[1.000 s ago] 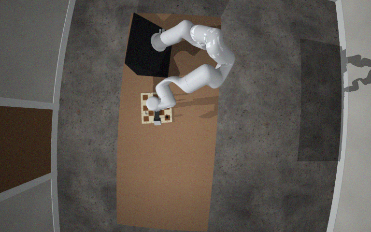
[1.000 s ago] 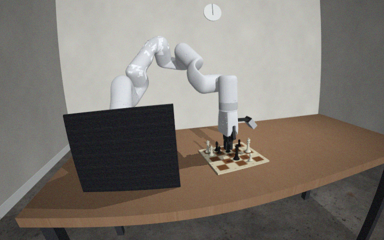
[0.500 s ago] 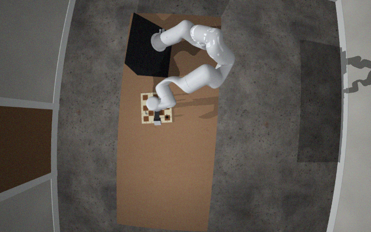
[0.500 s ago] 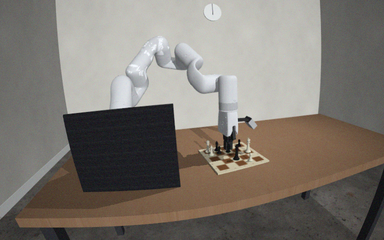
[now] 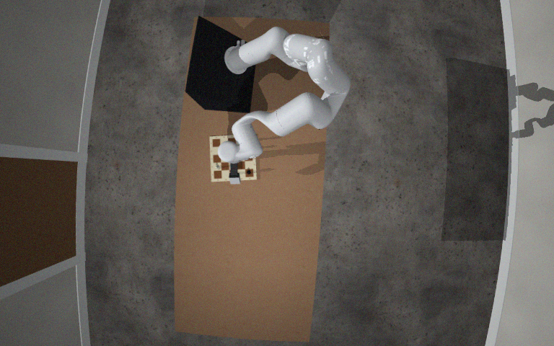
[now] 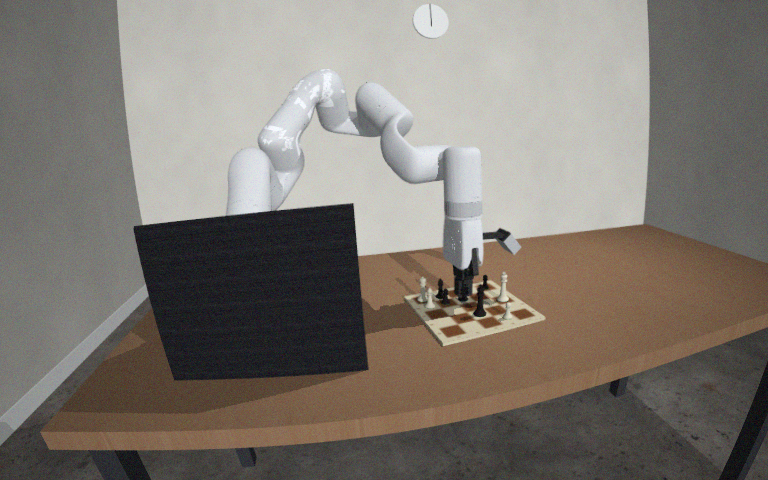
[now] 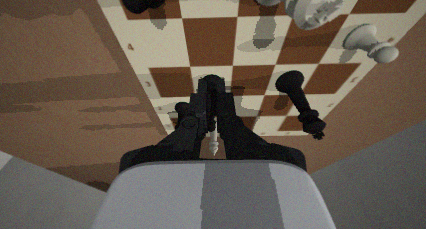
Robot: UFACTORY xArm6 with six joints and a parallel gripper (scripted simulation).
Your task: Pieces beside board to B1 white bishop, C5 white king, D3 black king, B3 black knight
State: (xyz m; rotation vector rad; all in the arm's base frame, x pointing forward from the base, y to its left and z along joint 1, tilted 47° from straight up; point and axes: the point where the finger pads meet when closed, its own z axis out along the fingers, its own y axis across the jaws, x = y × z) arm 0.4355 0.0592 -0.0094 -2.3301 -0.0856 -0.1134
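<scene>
My hand is 4 cm to the left of the chessboard and 3 cm above it. Also, from my hand: white king 8 cm ahead, 3 cm to the right; black king 1 cm ahead, 8 cm to the right; white pawn 5 cm ahead, 11 cm to the right, 2 cm below.
</scene>
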